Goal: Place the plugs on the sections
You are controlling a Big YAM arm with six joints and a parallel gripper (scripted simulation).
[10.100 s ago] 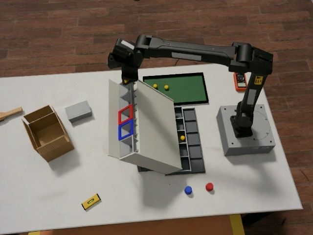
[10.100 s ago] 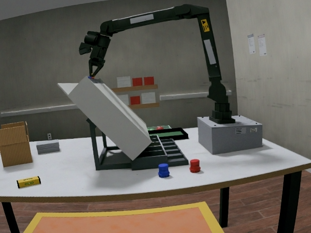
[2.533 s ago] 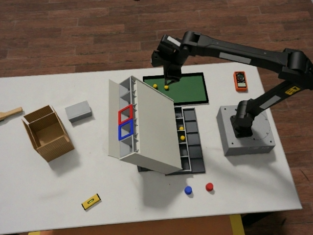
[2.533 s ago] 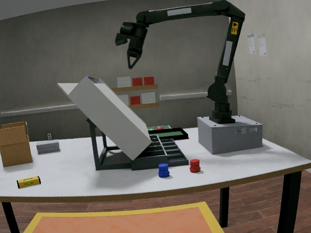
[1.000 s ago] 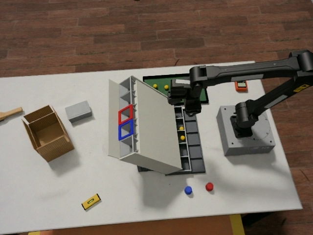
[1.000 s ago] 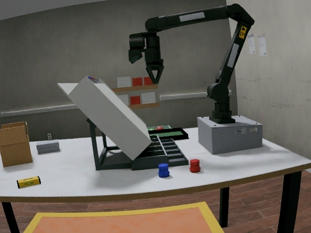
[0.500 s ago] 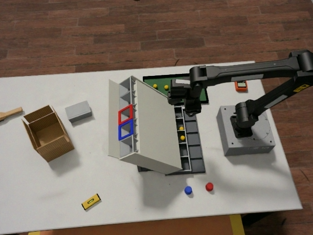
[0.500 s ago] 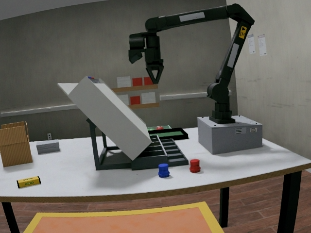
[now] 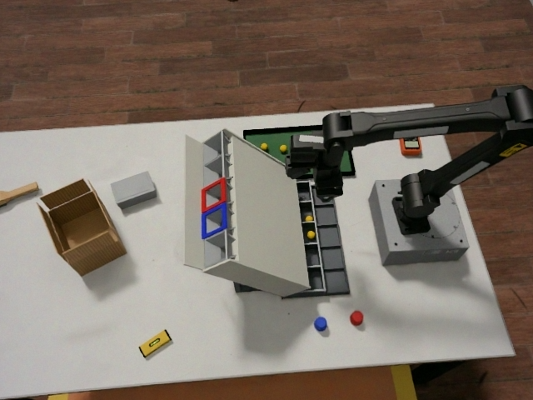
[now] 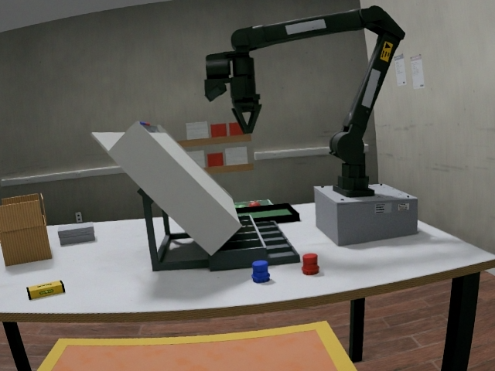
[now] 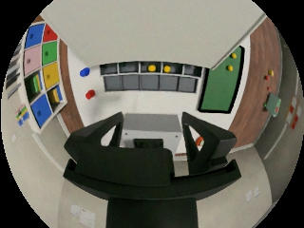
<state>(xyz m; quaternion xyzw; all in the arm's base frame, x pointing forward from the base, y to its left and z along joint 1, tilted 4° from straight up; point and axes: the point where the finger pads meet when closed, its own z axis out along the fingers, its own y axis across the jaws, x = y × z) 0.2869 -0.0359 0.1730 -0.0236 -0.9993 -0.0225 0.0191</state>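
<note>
Now: hand 32 cm to the left of the green marble tray and 30 cm above it. Also, from my hand: white sloped cover (14 cm ahead, 10 cm below); cardboard box (71 cm ahead, 10 cm to the right, 23 cm below).
</note>
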